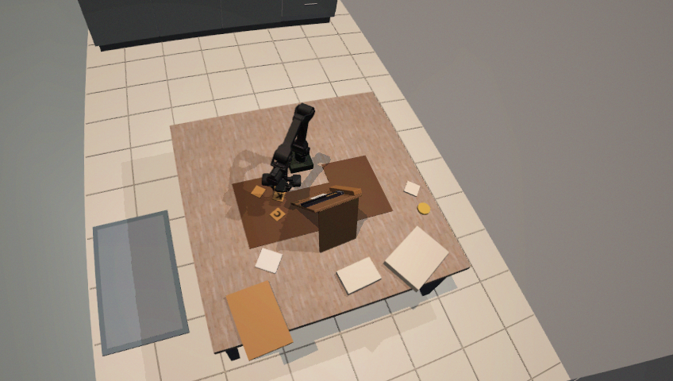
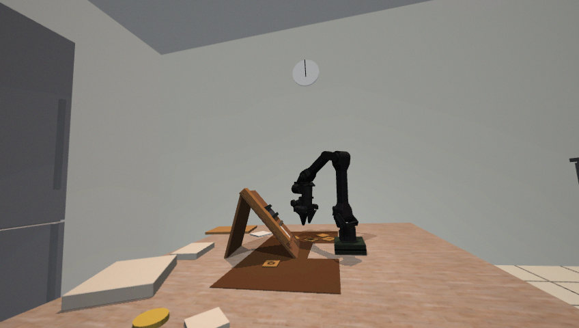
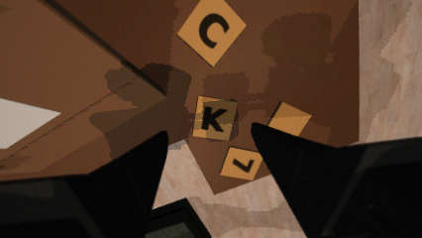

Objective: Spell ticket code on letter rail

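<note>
Right now my gripper tip is 8 cm short of the c tile, 8 cm above it and 5 cm to the left of it. From my gripper tip the other things lie so: cream slab 54 cm ahead, 16 cm to the left, 7 cm below; then white ticket 16 cm to the left, 11 cm ahead; then orange panel 52 cm ahead, 34 cm to the right, 8 cm below.
</note>
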